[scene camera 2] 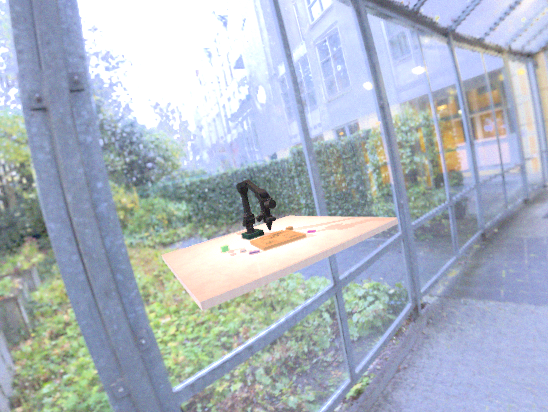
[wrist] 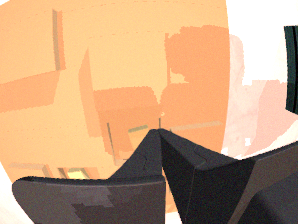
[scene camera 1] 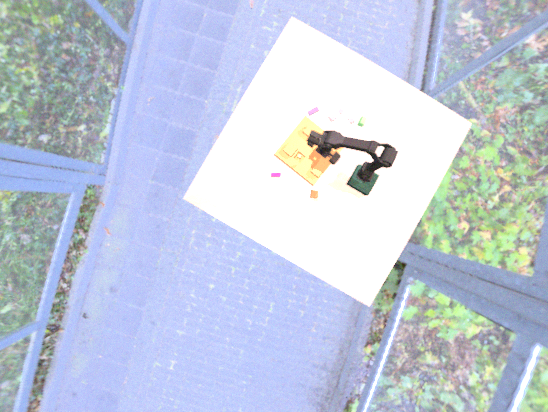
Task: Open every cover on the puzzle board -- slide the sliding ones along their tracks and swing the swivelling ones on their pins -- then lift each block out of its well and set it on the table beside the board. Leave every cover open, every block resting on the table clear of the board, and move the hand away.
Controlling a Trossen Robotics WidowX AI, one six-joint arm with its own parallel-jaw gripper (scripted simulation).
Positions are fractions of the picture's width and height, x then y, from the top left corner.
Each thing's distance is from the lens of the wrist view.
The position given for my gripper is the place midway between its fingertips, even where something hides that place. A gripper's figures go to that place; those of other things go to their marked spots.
my gripper (wrist: 0.53, 0.60): 10 cm
puzzle board (wrist: 0.19, 0.56): 16 cm
